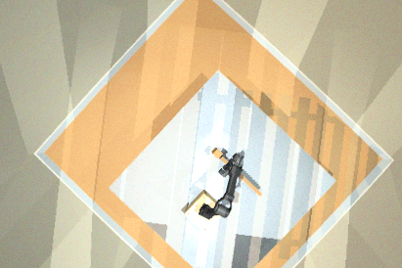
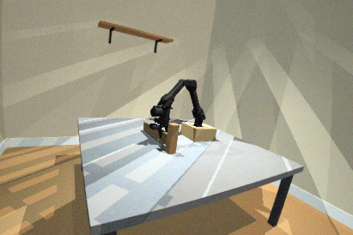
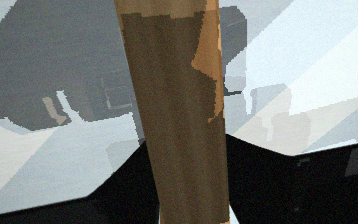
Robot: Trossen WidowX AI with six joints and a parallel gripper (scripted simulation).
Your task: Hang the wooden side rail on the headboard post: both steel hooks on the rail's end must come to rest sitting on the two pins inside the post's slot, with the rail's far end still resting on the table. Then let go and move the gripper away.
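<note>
My gripper tip is 30 mm short of the headboard post, 120 mm to the right of it and 40 mm below it.
</note>
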